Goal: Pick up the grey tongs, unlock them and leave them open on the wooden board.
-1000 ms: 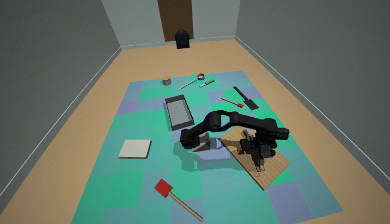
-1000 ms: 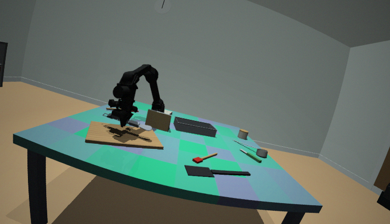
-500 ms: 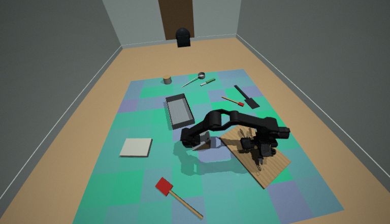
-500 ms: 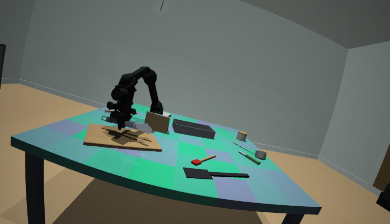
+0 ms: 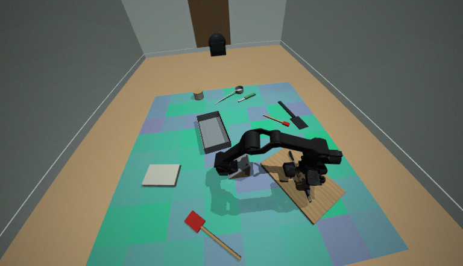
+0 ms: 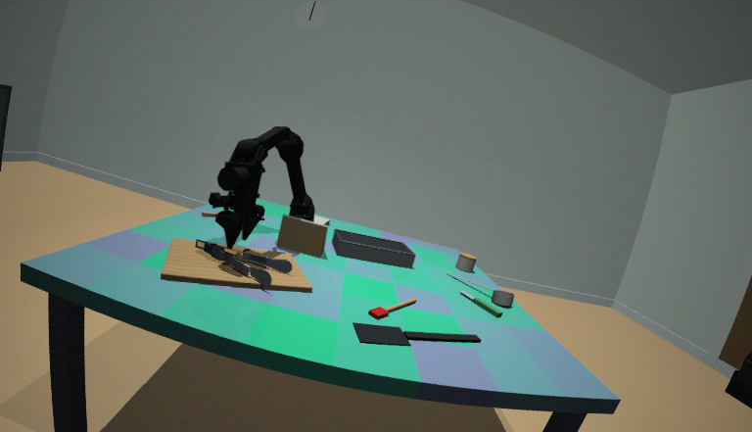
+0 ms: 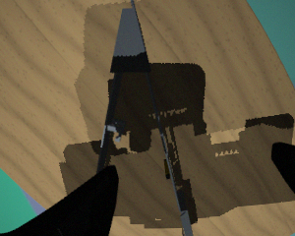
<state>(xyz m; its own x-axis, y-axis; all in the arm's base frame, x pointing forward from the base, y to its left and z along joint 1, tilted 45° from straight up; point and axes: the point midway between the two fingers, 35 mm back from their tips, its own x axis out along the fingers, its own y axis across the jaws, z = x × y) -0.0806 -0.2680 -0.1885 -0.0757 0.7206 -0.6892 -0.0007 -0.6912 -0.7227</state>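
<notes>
Now: the wooden board 2 cm ahead of my gripper tip, 2 cm to the right of it and 5 cm below it. Round my gripper tip: roasting tin: 37 cm ahead, 45 cm to the left, 2 cm below; then red spatula: 19 cm behind, 45 cm to the left, 5 cm below; then black turner: 49 cm ahead, 14 cm to the right, 5 cm below.
</notes>
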